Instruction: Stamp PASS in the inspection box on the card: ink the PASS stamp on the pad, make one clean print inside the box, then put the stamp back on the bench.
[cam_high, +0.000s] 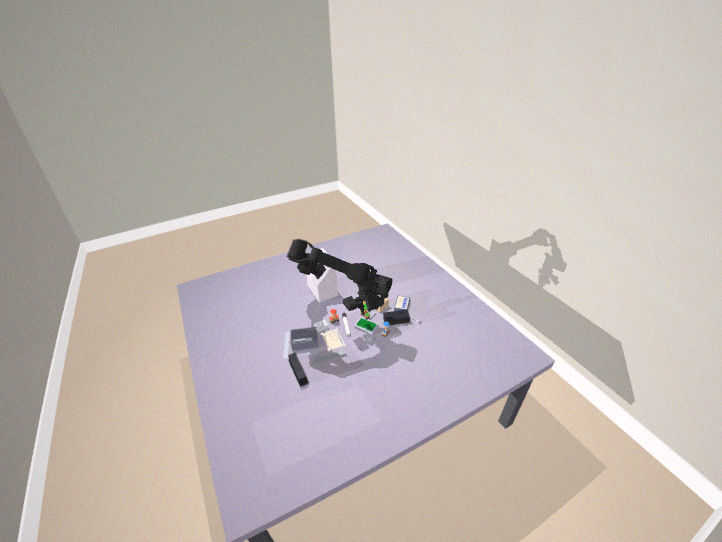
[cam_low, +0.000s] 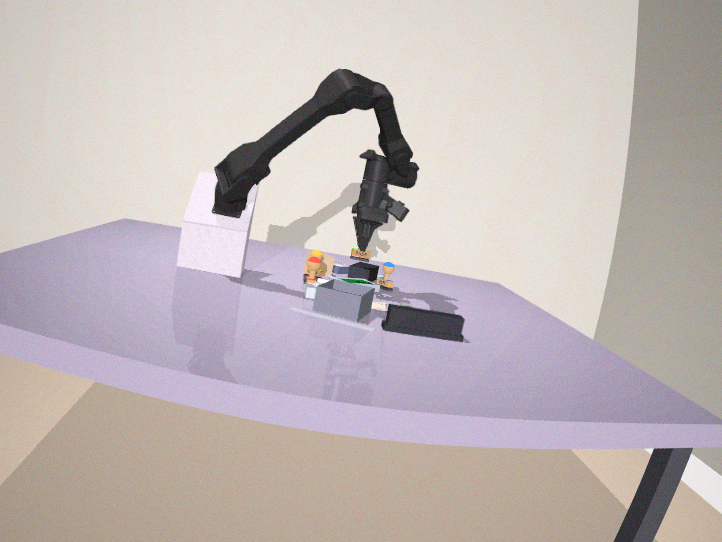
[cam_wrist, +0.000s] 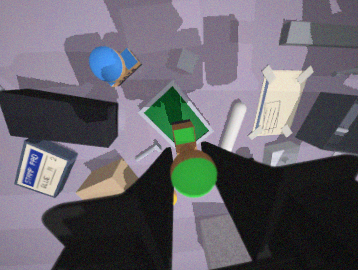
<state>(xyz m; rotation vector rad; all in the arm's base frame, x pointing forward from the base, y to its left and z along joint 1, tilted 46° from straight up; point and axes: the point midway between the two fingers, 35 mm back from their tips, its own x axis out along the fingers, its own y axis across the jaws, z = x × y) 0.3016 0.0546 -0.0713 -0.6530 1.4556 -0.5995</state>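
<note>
The cream card lies 160 mm to the right of my gripper tip and 90 mm below it. Round my gripper tip: green ink pad 80 mm below; blue-knobbed stamp 70 mm below, 70 mm ahead, 60 mm to the left; green-knobbed stamp right at my gripper tip.
</note>
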